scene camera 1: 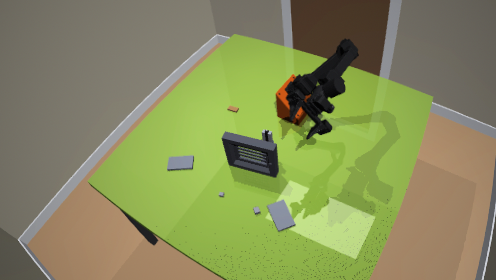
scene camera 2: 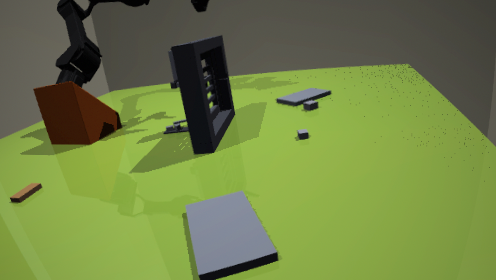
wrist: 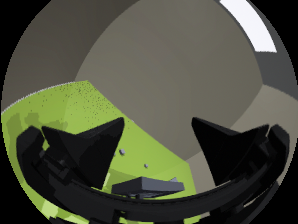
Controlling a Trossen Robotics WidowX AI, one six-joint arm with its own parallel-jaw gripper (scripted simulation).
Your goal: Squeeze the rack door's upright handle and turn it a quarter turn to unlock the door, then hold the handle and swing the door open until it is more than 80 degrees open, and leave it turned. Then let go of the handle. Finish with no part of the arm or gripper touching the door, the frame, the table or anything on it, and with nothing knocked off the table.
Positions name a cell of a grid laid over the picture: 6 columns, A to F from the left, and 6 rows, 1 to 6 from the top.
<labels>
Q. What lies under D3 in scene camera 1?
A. My gripper.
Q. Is my gripper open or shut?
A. Open.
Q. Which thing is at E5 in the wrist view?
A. My gripper.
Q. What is my gripper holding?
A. Nothing.
</labels>
